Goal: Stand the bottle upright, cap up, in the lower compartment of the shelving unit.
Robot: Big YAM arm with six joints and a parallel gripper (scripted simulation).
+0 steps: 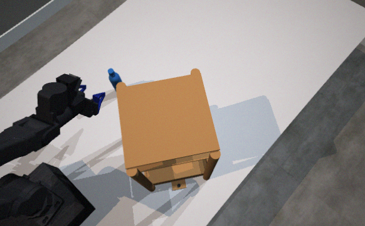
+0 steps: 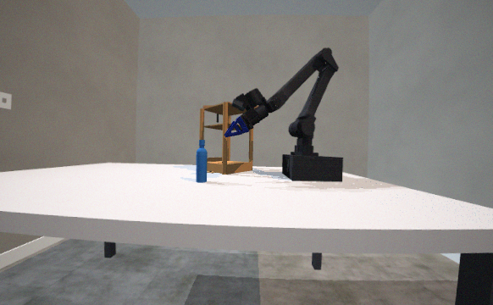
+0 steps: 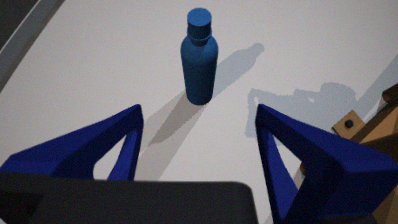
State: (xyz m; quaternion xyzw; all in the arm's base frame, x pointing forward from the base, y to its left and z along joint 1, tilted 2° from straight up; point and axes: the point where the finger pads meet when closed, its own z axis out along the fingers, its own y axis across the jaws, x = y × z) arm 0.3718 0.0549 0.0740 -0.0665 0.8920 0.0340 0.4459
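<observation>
The bottle is 10 cm ahead of my hand, 2 cm to the left of it and 8 cm below it. The rest, counted from my hand: wooden shelving unit: 1 cm behind, 31 cm to the right.
</observation>
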